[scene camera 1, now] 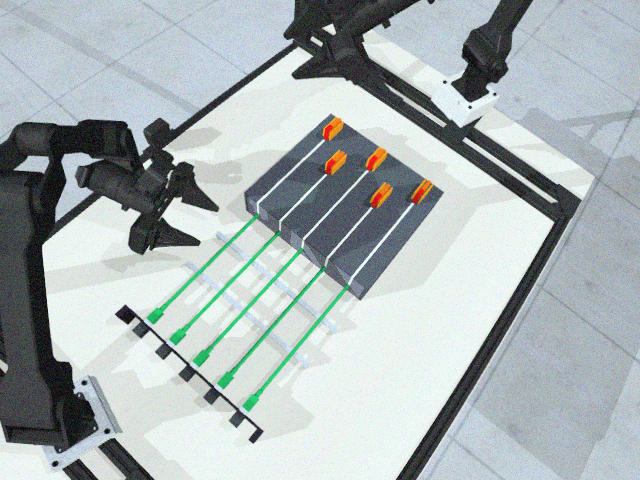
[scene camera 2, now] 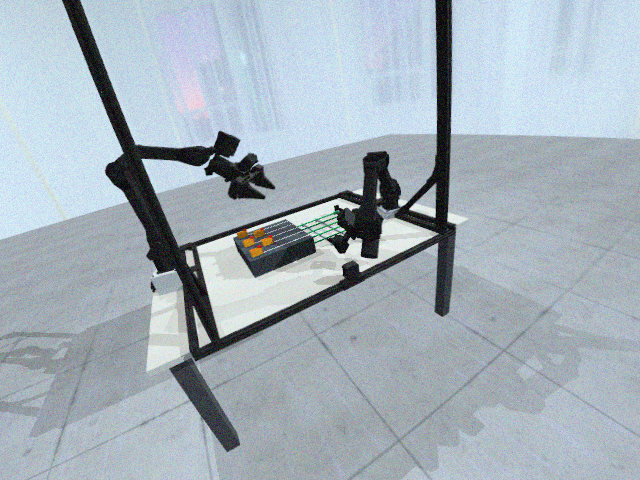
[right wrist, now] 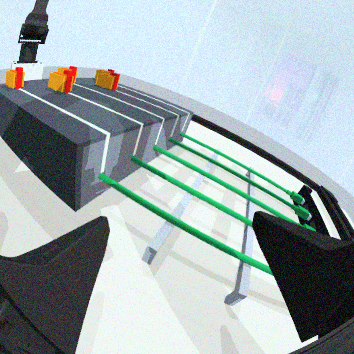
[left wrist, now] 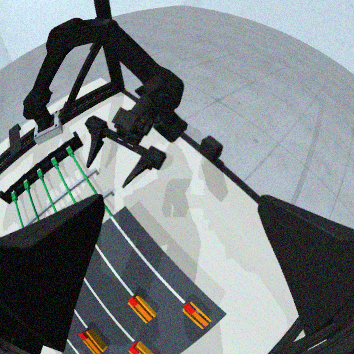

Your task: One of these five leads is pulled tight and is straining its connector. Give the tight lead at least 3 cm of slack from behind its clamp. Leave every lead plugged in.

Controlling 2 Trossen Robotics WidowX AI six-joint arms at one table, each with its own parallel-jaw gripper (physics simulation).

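Places are measured from the left arm's base along level axes (x ahead, y right, z down), in metres.
Pixels of known places: left gripper, between the fingertips: (scene camera 1: 288,56) (scene camera 2: 270,193) (left wrist: 183,203); right gripper, between the fingertips: (scene camera 1: 209,226) (scene camera 2: 332,231) (right wrist: 182,222) (left wrist: 103,177); left arm's base, origin of its link: (scene camera 1: 469,88) (scene camera 2: 167,267) (right wrist: 26,62); right arm's base, origin of its link: (scene camera 1: 70,422) (scene camera 2: 390,207) (left wrist: 45,123).
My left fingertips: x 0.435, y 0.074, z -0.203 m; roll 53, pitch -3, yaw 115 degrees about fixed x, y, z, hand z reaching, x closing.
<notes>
For each thing: its top centre in the pictures, then the offset to it from my left fingertips. "pt": a spot on its surface instead.
- black rail, a spot on its surface: (scene camera 1: 124,313) pt dx +0.385, dy -0.129, dz +0.236 m
- dark block, centre of its top: (right wrist: 95,91) (scene camera 1: 347,192) (scene camera 2: 270,237) dx -0.044, dy -0.144, dz +0.213 m
Green leads (scene camera 1: 302,342) (right wrist: 120,187) run side by side from green connectors (scene camera 1: 155,315) at a black rail (scene camera 1: 124,313) to the dark block (scene camera 1: 315,206) (scene camera 2: 284,258) (right wrist: 40,150). White lengths continue over its top to staggered orange-and-red clamps (scene camera 1: 332,129) (left wrist: 197,315) (right wrist: 15,78). All look straight; I cannot tell which is tight. My left gripper (scene camera 1: 290,55) (scene camera 2: 269,192) (left wrist: 183,203) is open and empty, high above the table beyond the clamps. My right gripper (scene camera 1: 207,226) (left wrist: 103,177) (right wrist: 182,222) is open and empty, beside the outer lead near the block's front corner.
Two pale bars (right wrist: 165,240) (right wrist: 237,295) lie crosswise under the leads between block and rail. A black frame edges the white table, with tall posts (scene camera 2: 443,103) rising from it. A small black box (scene camera 2: 351,270) sits on the near edge in scene camera 2.
</notes>
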